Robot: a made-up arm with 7 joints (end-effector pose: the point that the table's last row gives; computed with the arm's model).
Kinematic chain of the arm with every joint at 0, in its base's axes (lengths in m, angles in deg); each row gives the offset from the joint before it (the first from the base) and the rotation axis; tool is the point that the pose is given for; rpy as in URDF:
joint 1: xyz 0 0 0.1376 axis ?
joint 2: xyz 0 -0.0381 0.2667 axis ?
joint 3: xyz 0 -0.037 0.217 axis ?
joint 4: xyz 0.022 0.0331 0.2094 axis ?
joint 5: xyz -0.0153 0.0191 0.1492 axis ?
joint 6: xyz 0 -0.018 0.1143 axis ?
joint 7: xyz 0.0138 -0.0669 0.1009 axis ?
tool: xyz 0 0 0 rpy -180 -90 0
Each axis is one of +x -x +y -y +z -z.
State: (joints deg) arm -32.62 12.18 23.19 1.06 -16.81 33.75 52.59
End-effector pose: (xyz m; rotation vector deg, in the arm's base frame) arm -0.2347 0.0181 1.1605 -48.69 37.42 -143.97
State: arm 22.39 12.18 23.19 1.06 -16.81 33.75 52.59
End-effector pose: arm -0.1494 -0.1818 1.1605 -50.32 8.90 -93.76
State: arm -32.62 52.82 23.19 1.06 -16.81 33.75 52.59
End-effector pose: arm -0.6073 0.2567 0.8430 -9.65 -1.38 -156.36
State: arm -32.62 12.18 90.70 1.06 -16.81 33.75 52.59
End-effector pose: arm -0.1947 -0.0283 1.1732 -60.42 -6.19 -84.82
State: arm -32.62 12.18 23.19 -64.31 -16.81 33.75 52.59
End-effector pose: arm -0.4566 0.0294 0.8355 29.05 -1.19 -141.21
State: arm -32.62 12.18 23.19 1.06 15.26 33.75 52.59
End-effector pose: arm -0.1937 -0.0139 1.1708 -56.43 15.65 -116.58
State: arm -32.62 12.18 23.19 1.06 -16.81 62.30 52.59
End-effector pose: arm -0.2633 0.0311 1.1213 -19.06 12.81 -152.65
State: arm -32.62 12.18 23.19 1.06 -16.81 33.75 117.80
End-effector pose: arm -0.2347 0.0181 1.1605 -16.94 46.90 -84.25
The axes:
joint 1: +z
joint 2: -y
joint 3: +z
joint 4: +y
joint 5: +z
joint 6: -y
joint 7: +x

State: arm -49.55 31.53 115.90 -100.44 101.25 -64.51 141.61
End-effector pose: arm -0.4586 -0.0716 0.7494 -93.28 -67.90 -49.42
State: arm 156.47 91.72 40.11 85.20 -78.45 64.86 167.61
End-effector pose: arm 0.4344 -0.4384 0.5630 10.04 -13.04 65.83
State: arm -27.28 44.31 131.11 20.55 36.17 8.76 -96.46
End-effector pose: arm -0.5039 0.3421 0.8716 68.70 -144.09 -54.62
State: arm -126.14 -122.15 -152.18 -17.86 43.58 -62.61 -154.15
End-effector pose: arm -0.4894 -0.4276 0.0142 -44.80 -3.57 21.92
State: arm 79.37 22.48 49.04 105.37 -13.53 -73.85 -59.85
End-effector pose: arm -0.0777 0.1079 0.7584 16.19 108.11 -51.75
